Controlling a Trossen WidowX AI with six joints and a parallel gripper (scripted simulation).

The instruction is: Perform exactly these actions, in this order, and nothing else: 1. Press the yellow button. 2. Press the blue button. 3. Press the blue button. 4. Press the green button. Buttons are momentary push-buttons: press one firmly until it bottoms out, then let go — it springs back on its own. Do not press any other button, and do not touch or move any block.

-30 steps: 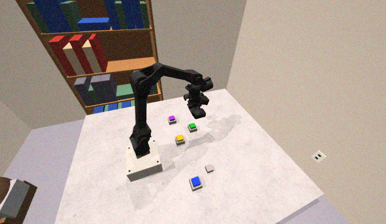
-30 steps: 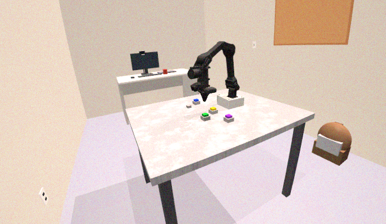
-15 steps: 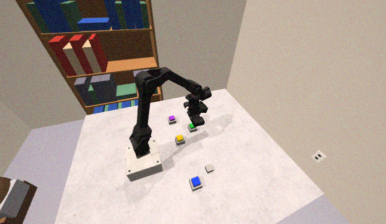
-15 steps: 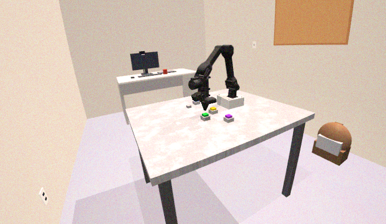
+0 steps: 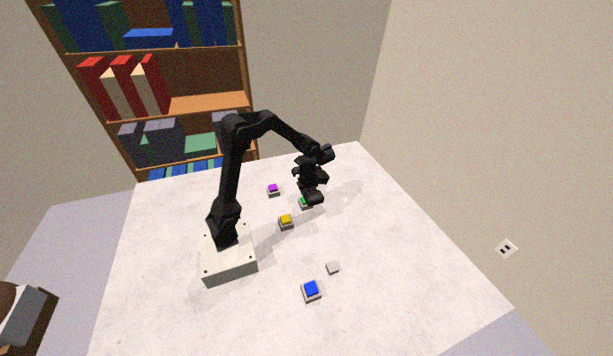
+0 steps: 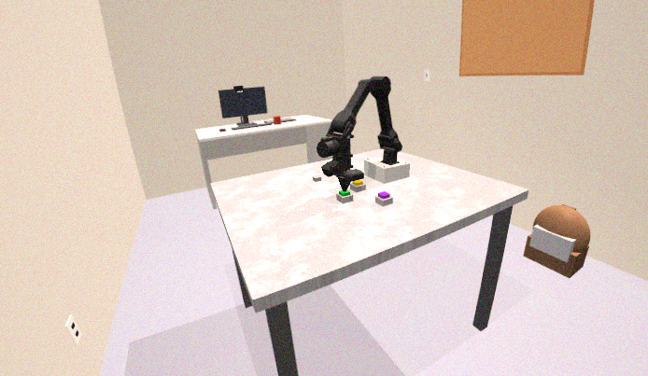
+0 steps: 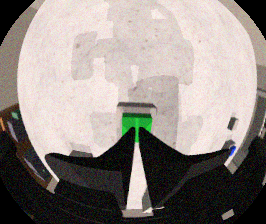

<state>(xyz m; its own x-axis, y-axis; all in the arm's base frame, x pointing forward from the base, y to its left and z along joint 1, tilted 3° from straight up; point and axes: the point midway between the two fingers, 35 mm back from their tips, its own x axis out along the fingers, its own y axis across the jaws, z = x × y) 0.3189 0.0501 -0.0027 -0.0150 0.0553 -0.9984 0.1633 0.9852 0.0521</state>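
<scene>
Now: the green button 1 cm below my gripper tip. Round my gripper tip: small grey block 6 cm behind, 26 cm to the right, 3 cm below; then yellow button 11 cm behind, 4 cm to the right, 1 cm below; then purple button 9 cm behind, 12 cm to the left, 1 cm below.
</scene>
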